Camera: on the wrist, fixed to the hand. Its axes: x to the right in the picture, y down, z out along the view.
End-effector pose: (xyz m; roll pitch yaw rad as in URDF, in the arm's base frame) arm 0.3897 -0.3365 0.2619 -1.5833 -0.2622 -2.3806
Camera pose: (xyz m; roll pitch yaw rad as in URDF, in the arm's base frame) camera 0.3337 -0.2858 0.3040 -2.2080 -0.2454 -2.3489
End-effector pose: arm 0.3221 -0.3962 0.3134 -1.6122 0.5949 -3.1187
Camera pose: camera 0.2837 -0.3229 0.3386 -2.2079 0.6121 -3.0817
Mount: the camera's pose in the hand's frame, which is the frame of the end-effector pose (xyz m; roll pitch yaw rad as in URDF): 0.0163 -0.0383 -0.0758 -0.6170 -0.0310 0.0163
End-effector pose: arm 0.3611 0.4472 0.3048 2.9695 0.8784 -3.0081
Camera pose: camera 0.3056 0.3886 0.3357 2.3258 0.9059 -3.0427
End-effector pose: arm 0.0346 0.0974 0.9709 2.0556 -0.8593 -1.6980
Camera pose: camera 0.1176 0.0772 0.9842 1.4794 -0.8586 -1.7516
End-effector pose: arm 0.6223 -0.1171 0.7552 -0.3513 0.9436 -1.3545
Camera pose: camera 0.5537 -0.0939 0.7080 -0.9337 0.9197 -1.3117
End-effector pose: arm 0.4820 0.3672 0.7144 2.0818 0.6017 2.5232
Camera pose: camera 0.4202 0.3071 0.7082 1.4410 0.6022 2.4807
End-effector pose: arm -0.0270 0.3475 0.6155 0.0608 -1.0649 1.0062
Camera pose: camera 0.0421 0.3938 0.5920 -0.5837 -1.0966 1.0377
